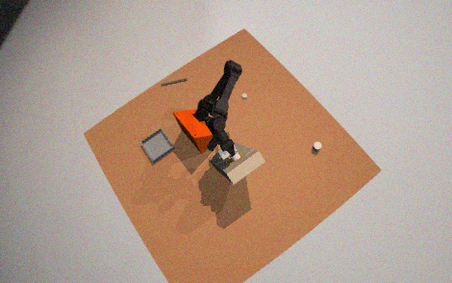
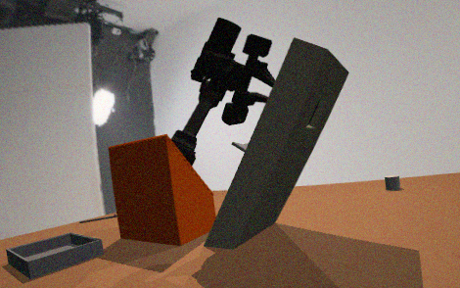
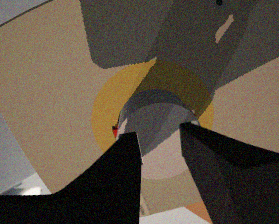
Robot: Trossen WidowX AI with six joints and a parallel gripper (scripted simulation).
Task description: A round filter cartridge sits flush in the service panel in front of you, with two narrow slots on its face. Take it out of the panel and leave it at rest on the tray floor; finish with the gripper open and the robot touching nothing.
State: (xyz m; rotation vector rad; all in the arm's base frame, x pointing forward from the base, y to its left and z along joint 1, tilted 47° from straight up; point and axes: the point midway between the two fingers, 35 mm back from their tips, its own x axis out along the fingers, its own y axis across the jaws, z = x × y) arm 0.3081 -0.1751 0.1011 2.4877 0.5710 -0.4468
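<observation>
The grey ledge lies 110 mm below my gripper tip, 70 mm behind it and 10 mm to the left of it. From my gripper tip the other things lie so: beige service panel (90 mm below, 20 mm behind, 10 mm to the left); grey tray (450 mm behind, 260 mm below, 220 mm to the right); round filter cartridge (10 mm below, 10 mm ahead).
</observation>
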